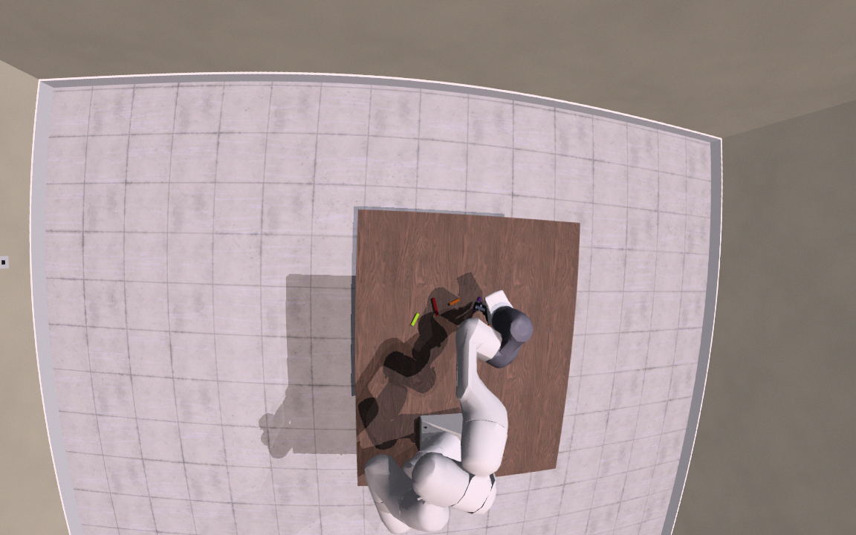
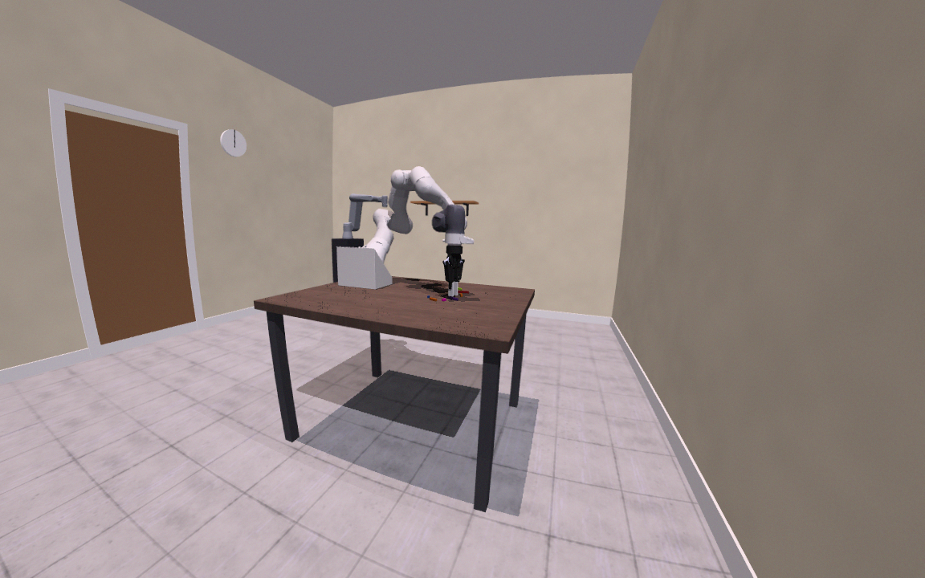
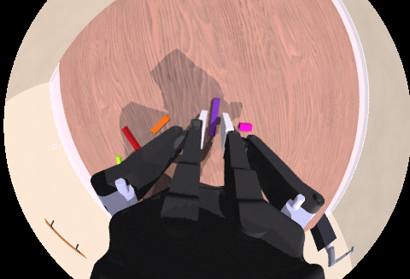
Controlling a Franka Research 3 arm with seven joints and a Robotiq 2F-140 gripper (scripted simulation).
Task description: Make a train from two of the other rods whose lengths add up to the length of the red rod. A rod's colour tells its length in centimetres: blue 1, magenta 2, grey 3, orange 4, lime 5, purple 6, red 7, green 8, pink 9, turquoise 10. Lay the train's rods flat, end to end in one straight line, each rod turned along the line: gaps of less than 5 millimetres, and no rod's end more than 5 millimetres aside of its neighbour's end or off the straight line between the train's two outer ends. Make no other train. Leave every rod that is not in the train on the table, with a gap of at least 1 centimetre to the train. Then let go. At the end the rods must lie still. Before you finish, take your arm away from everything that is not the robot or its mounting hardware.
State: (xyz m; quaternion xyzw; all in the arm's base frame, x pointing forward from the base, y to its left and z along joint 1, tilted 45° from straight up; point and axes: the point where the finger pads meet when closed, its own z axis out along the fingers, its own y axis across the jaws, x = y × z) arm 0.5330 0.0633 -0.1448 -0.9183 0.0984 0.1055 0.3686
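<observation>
Now: the purple rod 5 cm below my hand. The rest, counted from my hand: small blue rod 11 cm behind, 3 cm to the right, 5 cm below; then magenta rod 2 cm behind, 5 cm to the right, 5 cm below; then red rod 3 cm behind, 16 cm to the left, 5 cm below.
</observation>
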